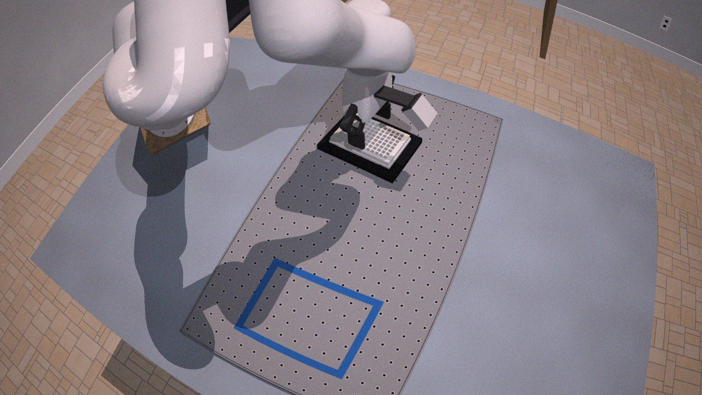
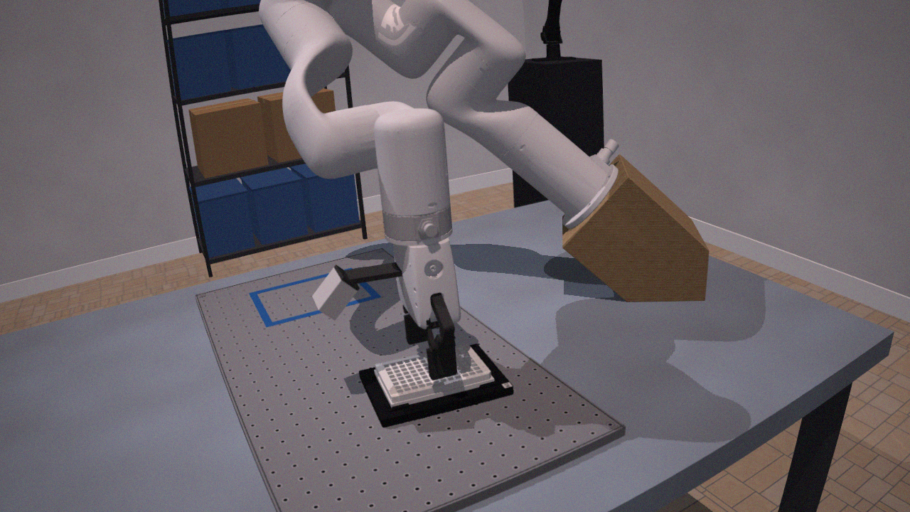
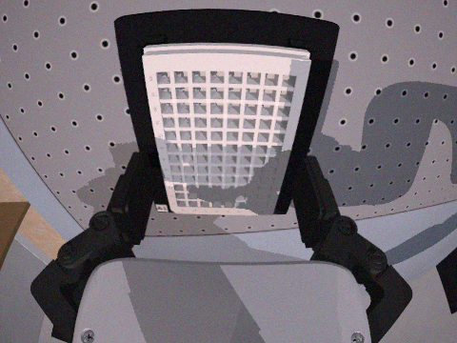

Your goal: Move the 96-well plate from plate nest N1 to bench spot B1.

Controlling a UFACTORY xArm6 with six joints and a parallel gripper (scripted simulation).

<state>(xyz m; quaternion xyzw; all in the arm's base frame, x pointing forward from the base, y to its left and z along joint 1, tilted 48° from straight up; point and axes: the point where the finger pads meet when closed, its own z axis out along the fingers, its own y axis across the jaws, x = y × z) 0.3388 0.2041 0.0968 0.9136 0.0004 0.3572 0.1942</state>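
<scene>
My gripper is now 3 cm above the white 96-well plate. From my hand the other things lie so: black plate nest (4 cm below).
</scene>
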